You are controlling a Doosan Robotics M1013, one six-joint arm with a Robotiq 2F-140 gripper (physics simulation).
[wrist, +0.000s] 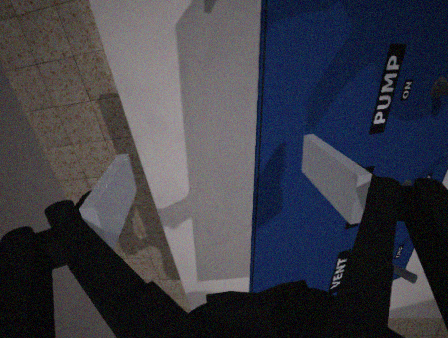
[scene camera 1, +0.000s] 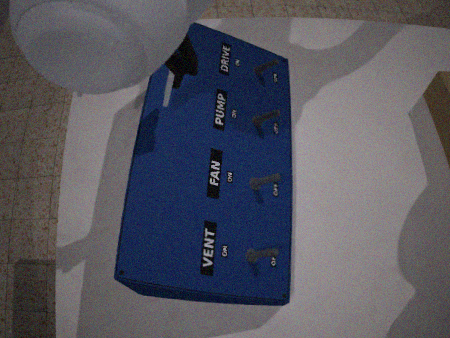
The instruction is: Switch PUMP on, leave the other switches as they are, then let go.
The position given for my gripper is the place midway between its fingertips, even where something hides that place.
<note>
I see my gripper (scene camera 1: 123,93) and a blue switch panel (wrist: 363,84).
My gripper shows as well in the wrist view (wrist: 219,162).
</note>
